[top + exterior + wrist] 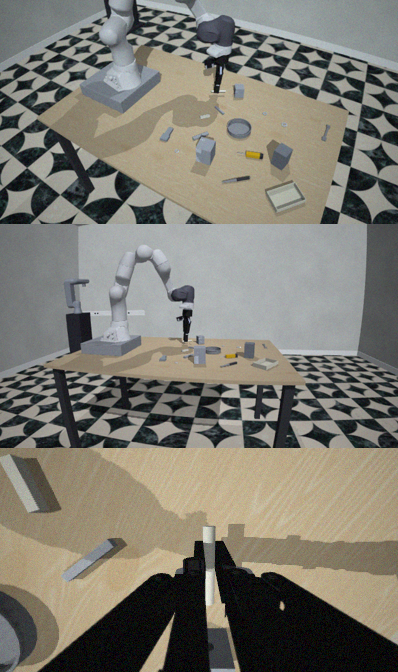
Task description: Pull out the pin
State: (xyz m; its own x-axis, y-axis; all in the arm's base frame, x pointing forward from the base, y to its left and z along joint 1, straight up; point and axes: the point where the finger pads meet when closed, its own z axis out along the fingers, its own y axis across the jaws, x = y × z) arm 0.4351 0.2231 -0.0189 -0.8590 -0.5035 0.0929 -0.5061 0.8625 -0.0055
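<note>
The small grey block lies 10 cm ahead of my hand, 6 cm to the left of it and 3 cm below it. Round my hand: round grey dish (22 cm ahead, 19 cm to the right, 5 cm below); short grey bar (7 cm ahead, 11 cm to the right, 5 cm below); cream pin (1 cm ahead, 3 cm below).
</note>
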